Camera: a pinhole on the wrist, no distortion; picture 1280 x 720 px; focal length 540.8 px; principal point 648.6 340.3 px. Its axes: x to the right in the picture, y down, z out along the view. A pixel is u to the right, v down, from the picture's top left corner.
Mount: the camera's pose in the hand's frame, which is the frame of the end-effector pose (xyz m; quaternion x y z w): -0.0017 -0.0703 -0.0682 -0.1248 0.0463 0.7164 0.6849
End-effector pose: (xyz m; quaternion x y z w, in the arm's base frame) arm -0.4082 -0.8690 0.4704 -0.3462 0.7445 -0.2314 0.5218
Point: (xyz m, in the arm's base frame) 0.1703 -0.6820 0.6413
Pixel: 447.5 645.9
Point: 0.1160 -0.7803 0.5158
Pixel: 476.1 491.7
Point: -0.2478 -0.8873 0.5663
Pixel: 357.4 530.3
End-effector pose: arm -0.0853 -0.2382 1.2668 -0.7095 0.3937 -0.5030 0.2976
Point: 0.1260 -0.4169 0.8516
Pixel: 1022.9 271.6
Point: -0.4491 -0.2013 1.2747
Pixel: behind the camera
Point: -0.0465 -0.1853 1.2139
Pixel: 821.9 506.2
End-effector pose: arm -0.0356 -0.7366 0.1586 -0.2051 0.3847 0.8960 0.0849
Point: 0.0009 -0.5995 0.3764
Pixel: 711.0 489.7
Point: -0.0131 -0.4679 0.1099
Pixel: 39.9 293.3
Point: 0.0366 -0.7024 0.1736
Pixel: 739.6 681.6
